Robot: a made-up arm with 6 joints.
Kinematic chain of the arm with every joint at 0, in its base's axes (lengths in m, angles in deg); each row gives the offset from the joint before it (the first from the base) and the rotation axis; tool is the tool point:
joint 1: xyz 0 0 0.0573 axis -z
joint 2: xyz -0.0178 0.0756 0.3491 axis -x
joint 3: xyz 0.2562 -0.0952 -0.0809 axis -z
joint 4: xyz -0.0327 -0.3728 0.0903 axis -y
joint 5: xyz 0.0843 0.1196 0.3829 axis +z
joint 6: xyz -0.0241 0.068 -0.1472 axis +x
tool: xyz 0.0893 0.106 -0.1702
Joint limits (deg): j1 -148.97..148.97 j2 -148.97..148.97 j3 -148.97..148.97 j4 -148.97..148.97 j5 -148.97..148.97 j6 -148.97..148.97
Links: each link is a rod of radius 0.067 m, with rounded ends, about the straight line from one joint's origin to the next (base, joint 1, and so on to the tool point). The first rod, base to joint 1, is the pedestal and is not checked.
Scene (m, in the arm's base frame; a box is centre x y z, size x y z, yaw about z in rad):
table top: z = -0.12
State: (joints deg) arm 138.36 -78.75 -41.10 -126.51 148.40 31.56
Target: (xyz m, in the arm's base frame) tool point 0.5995 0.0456 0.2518
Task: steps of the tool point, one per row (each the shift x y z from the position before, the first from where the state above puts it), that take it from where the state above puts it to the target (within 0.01 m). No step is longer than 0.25 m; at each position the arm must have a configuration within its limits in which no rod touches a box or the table.
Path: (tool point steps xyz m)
1: 0.1245 -0.1093 -0.0394
2: 0.1588 -0.0939 -0.0060
3: 0.1816 -0.0637 0.0349
4: 0.1867 -0.0223 0.0787
5: 0.1687 0.0248 0.1195
6: 0.1282 0.1139 -0.0283
7: 0.0933 0.1430 -0.0170
8: 0.0517 0.1602 -0.0052
9: 0.0071 0.1640 0.0069
10: -0.0362 0.1541 0.0183

